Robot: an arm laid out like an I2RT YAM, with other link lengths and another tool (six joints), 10 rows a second.
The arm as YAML. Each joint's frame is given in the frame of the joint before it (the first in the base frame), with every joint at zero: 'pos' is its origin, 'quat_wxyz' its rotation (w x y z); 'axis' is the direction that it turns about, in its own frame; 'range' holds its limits. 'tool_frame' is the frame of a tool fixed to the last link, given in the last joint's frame.
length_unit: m
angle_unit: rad
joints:
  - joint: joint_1
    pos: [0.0, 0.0, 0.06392]
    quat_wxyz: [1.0, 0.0, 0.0, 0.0]
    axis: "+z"
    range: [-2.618, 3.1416]
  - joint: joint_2
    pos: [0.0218, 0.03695, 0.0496]
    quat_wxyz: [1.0, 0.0, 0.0, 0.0]
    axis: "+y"
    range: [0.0, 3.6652]
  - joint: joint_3
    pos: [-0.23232, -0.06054, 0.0]
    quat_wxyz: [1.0, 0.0, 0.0, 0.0]
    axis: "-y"
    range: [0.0, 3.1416]
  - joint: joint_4
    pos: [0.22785, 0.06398, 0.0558]
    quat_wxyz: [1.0, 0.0, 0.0, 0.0]
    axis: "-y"
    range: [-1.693, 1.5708]
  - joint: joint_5
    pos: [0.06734, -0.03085, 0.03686]
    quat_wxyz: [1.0, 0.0, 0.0, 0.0]
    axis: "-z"
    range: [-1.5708, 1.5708]
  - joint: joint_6
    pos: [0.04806, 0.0, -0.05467]
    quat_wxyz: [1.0, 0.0, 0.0, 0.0]
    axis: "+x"
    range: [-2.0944, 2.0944]
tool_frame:
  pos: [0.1, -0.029, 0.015]
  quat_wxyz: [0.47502, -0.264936, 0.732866, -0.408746]
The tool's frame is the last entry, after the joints.
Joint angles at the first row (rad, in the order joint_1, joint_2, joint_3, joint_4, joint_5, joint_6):
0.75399 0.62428 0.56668 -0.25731 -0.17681 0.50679
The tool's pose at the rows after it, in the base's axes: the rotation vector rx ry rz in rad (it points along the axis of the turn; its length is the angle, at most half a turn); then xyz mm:
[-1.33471 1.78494 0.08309 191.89 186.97 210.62]
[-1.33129 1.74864 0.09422 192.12 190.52 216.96]
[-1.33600 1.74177 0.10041 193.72 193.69 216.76]
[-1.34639 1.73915 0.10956 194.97 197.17 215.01]
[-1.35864 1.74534 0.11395 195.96 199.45 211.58]
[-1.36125 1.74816 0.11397 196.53 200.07 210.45]
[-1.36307 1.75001 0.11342 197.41 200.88 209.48]
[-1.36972 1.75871 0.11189 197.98 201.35 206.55]
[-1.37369 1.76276 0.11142 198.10 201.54 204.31]
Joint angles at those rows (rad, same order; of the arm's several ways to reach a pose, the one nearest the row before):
0.75432 0.62276 0.56591 -0.23669 -0.18602 0.50258
0.75436 0.62355 0.56594 -0.20580 -0.20200 0.49649
0.75437 0.64108 0.56591 -0.18557 -0.20999 0.49573
0.75438 0.66130 0.56592 -0.16917 -0.22105 0.49611
0.75439 0.67960 0.56593 -0.16309 -0.22753 0.49611
0.75441 0.68608 0.56591 -0.16040 -0.22789 0.49612
0.75432 0.69409 0.56590 -0.15507 -0.22797 0.49571
0.75440 0.70326 0.56517 -0.15622 -0.22752 0.49536
0.75438 0.70668 0.56135 -0.15470 -0.22792 0.49497

